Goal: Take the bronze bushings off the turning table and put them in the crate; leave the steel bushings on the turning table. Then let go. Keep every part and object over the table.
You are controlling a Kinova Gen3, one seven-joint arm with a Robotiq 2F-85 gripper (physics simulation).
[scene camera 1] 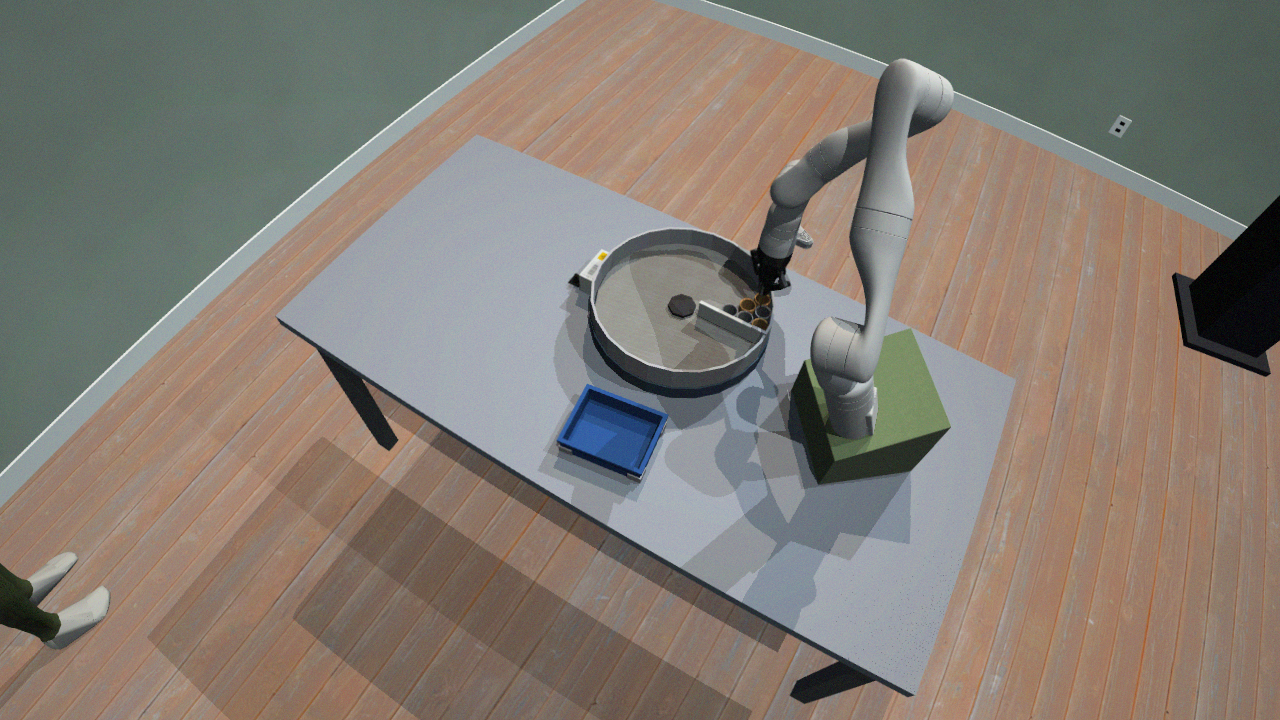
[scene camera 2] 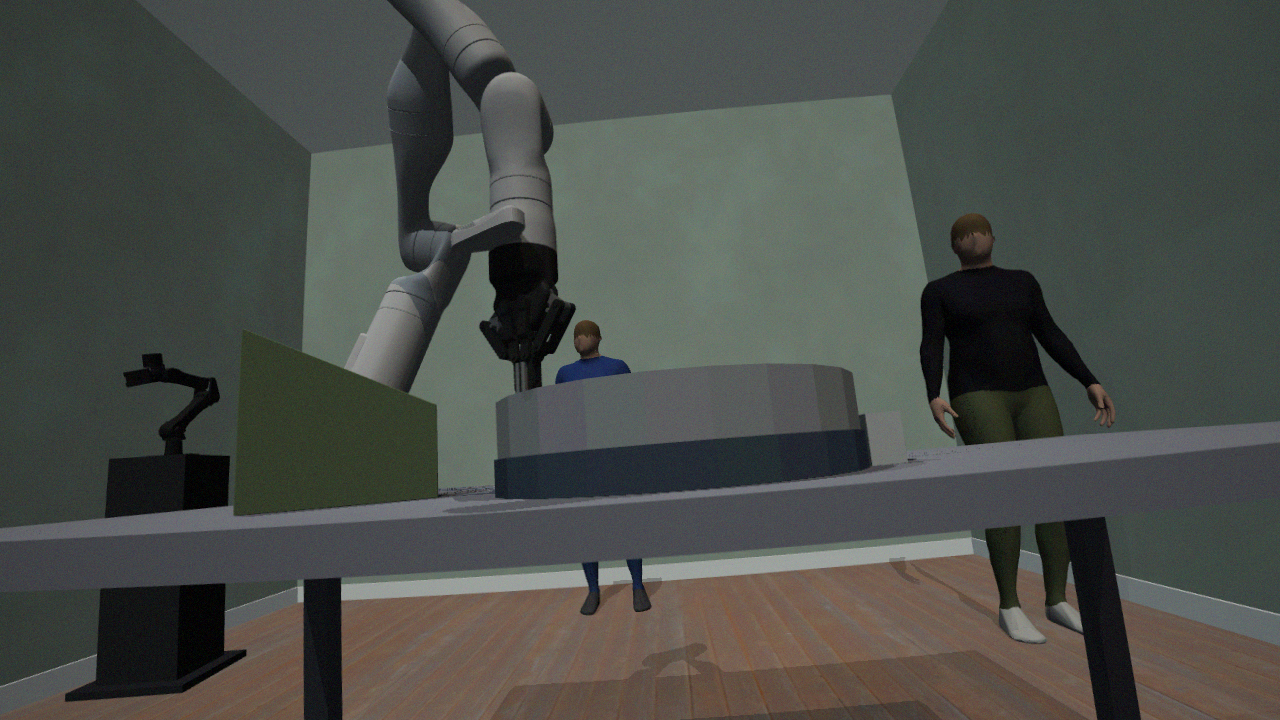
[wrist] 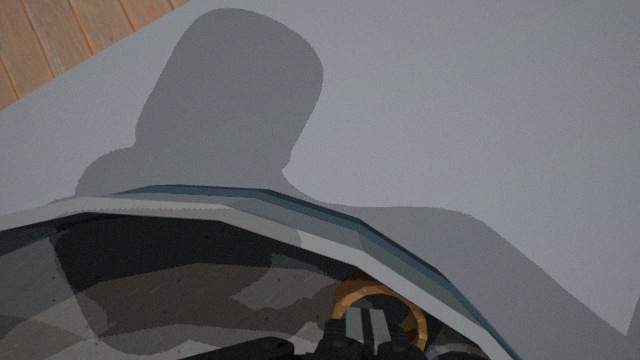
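Seen in the pictures: gripper, fingertip midpoint: (scene camera 1: 762, 293) (wrist: 362, 334); arm's base, origin of the base link: (scene camera 1: 853, 418) (scene camera 2: 370, 403).
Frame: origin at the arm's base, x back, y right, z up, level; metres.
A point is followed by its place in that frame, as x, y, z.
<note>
The grey round turning table (scene camera 1: 644, 277) {-0.537, 0.249, -0.090} (scene camera 2: 680, 402) {-0.391, 0.406, -0.070} (wrist: 320, 244) {-0.248, 0.308, -0.041} has a high wall and a white divider. Beside the divider stand bronze bushings (scene camera 1: 747, 305) {-0.282, 0.251, -0.074} (scene camera 1: 759, 322) {-0.242, 0.206, -0.064} and steel bushings (scene camera 1: 744, 317) {-0.279, 0.212, -0.072} (scene camera 1: 762, 311) {-0.244, 0.244, -0.070} (scene camera 1: 729, 310) {-0.317, 0.219, -0.073}, close together. A further bronze bushing (scene camera 1: 762, 300) {-0.252, 0.281, -0.076} (wrist: 375, 290) {-0.243, 0.280, -0.052} stands by the wall. My gripper (scene camera 1: 766, 290) {-0.256, 0.272, -0.041} (scene camera 2: 528, 380) {-0.256, 0.272, -0.041} (wrist: 362, 334) {-0.256, 0.272, -0.041} is shut with nothing between its fingers. It points down over this bushing, and its tips show within the ring's outline in the wrist view; their exact depth is hidden. The blue crate (scene camera 1: 613, 434) {-0.457, -0.144, -0.138} is empty.
The green block (scene camera 1: 895, 385) {0.063, 0.082, 0.038} (scene camera 2: 331, 438) {-0.015, 0.173, -0.063} under my arm's base stands near the turning table. A small white box (scene camera 1: 590, 268) {-0.665, 0.220, -0.083} (scene camera 2: 884, 437) {-0.644, 0.287, -0.113} adjoins the turning table's far side. The table's edge (wrist: 95, 57) {-0.306, 0.480, -0.143} runs behind the turning table. Two people stand beyond the table in scene camera 2.
</note>
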